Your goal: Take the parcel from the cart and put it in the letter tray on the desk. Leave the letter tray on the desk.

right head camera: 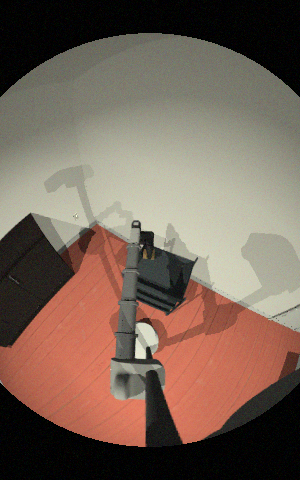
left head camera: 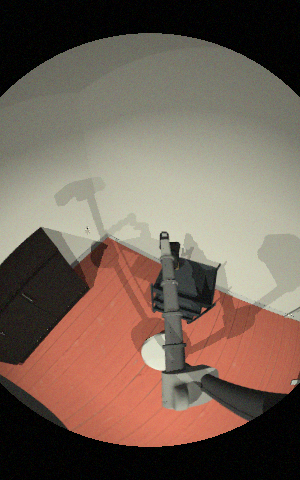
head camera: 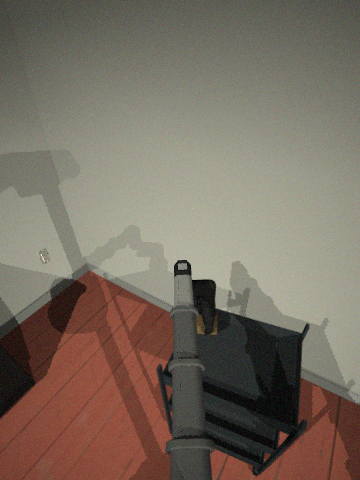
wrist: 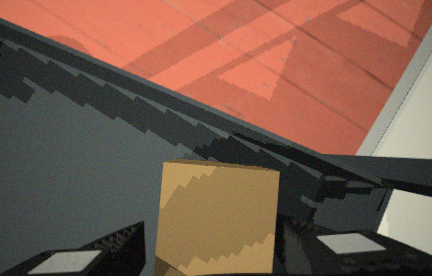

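Pixels of known places: gripper, fingertip midpoint: (right head camera: pixel 148 254) (head camera: pixel 206 325) (wrist: pixel 210 237); robot's base at its link origin: (right head camera: pixel 138 339) (left head camera: pixel 161 350).
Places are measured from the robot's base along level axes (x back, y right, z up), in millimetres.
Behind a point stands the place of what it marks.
The parcel (head camera: pixel 201 326) {z 684, x -667, y 65 mm} (right head camera: pixel 145 254) {z 680, x -670, y 62 mm} (wrist: pixel 217 220) {z 684, x -693, y 68 mm} is a tan box on the dark grey cart (head camera: pixel 232 357) {z 634, x -558, y 174 mm} (left head camera: pixel 195 280) {z 634, x -538, y 257 mm} (right head camera: pixel 165 275) {z 634, x -511, y 218 mm} (wrist: pixel 75 165) {z 634, x -596, y 42 mm}, near the corner of its top by the wall. My gripper (head camera: pixel 208 330) {z 655, x -690, y 87 mm} (wrist: pixel 210 237) {z 655, x -690, y 87 mm} is open, pointing down over the parcel. In the wrist view the parcel shows between the two fingers, with a gap at the left finger and the right finger close to its side. The parcel's near end is cut off by the frame. Whether the fingers touch it, I cannot tell. The desk and the letter tray do not show.
A wall stands close behind the cart. A dark cabinet (left head camera: pixel 45 295) {z 526, x -366, y -1151 mm} (right head camera: pixel 35 280) {z 461, x -376, y -1144 mm} stands at the left by the room corner. A white round object (left head camera: pixel 153 352) {z 187, x 6, y -86 mm} (right head camera: pixel 147 337) {z 187, x -35, y 97 mm} is beside my arm, between my base and the cart. The cart has raised corner posts.
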